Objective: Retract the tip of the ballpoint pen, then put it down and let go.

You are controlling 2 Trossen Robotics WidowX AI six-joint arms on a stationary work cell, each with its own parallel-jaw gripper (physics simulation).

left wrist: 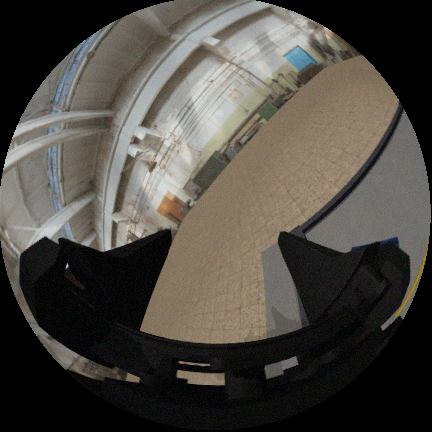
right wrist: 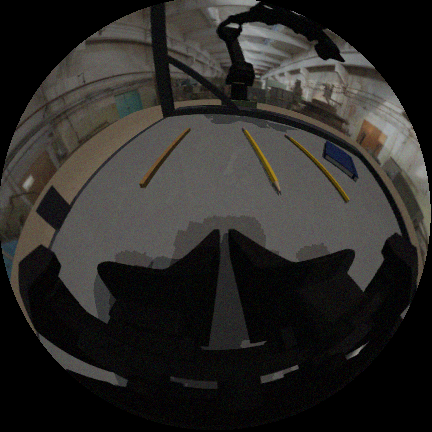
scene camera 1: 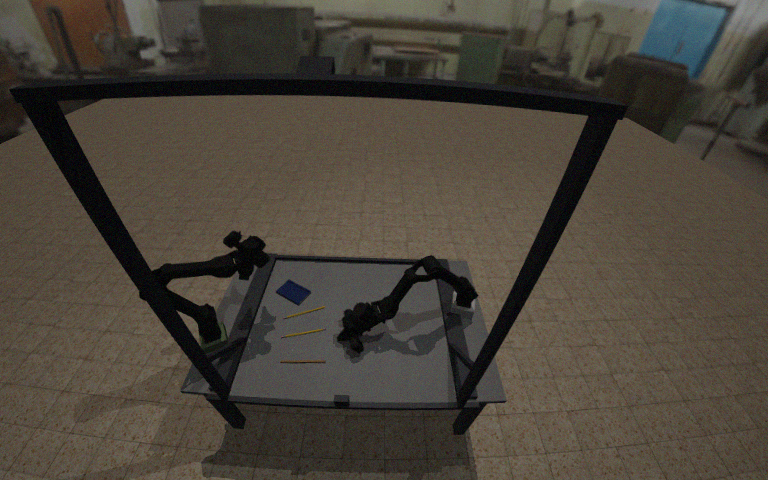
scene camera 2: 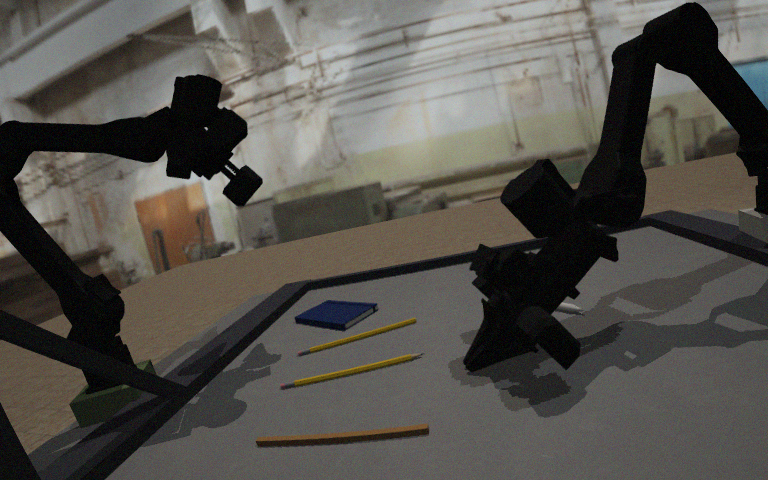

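Where they show: left gripper, fingertip midpoint: (left wrist: 226,236) (scene camera 2: 227,166); right gripper, fingertip midpoint: (right wrist: 223,234) (scene camera 1: 337,339) (scene camera 2: 466,367); left arm's base, link origin: (right wrist: 238,98) (scene camera 1: 212,334); right arm's base, link origin: (scene camera 1: 463,301).
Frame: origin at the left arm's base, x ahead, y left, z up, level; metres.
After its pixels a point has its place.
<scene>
The ballpoint pen (scene camera 2: 570,309) @[x 0.634, y -0.227, z -0.034 m] shows in scene camera 2 as a short white length with its pointed end toward the right, low behind my right gripper; the rest is hidden, so I cannot tell its tip's state. My right gripper (scene camera 1: 339,338) @[x 0.457, y -0.235, z -0.037 m] (scene camera 2: 467,366) @[x 0.457, y -0.235, z -0.037 m] (right wrist: 223,234) @[x 0.457, y -0.235, z -0.037 m] is shut and points down close to the table, with a narrow gap between the fingertips and no pen seen in it. The pen lies apart from those fingertips. My left gripper (scene camera 1: 254,264) (left wrist: 226,236) @[x 0.259, y 0.178, z 0.282 m] is open and empty, raised high at the left, away from the pen.
Two yellow pencils (scene camera 2: 359,336) @[x 0.386, y -0.043, z -0.035 m] (scene camera 2: 351,370) @[x 0.345, y -0.142, z -0.034 m] and an orange stick (scene camera 2: 342,435) @[x 0.300, y -0.266, z -0.033 m] lie on the grey table (scene camera 1: 396,379) @[x 0.579, y -0.501, z -0.040 m], left of my right gripper. A blue notebook (scene camera 1: 293,292) @[x 0.378, y 0.088, z -0.028 m] (scene camera 2: 334,314) @[x 0.376, y 0.076, z -0.028 m] (right wrist: 341,159) @[x 0.398, y 0.064, z -0.028 m] lies behind them. A dark frame (scene camera 1: 317,86) @[x 0.367, y -0.500, z 0.992 m] stands around the table.
</scene>
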